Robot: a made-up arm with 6 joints.
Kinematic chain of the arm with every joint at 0, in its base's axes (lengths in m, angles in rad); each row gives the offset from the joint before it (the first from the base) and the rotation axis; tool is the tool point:
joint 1: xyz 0 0 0.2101 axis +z
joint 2: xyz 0 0 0 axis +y
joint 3: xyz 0 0 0.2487 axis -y
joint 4: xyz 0 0 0 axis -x
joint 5: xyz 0.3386 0 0 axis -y
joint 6: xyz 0 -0.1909 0 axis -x
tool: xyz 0 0 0
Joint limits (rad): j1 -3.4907..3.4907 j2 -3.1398..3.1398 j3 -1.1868..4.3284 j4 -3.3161..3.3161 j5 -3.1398..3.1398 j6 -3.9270..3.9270
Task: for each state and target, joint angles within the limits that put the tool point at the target. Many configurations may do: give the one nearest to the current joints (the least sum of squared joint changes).
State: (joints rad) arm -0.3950 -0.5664 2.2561 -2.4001 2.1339 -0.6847
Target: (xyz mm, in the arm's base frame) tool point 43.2 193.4 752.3
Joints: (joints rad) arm -0.7153 0.2983 2.5973 -2.7219 2.1339 -0.6847
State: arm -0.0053 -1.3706 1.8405 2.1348 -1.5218 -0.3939
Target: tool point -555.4 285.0 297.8
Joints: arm -0.3281 -1.3123 1.3050 2.0668 -1.5218 -0.3939
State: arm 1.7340 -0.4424 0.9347 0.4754 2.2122 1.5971
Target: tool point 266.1 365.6 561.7
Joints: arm 1.3623 0.3823 0.6013 0.2566 2.2122 1.5971
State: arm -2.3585 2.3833 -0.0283 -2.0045 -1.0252 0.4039
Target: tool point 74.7 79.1 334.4
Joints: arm -2.1955 3.1392 -0.7781 -1.6460 -1.0252 0.4039
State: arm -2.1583 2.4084 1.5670 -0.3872 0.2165 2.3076
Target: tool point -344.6 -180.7 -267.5
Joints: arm -2.1845 2.3681 1.5228 -0.3746 0.2165 2.3076
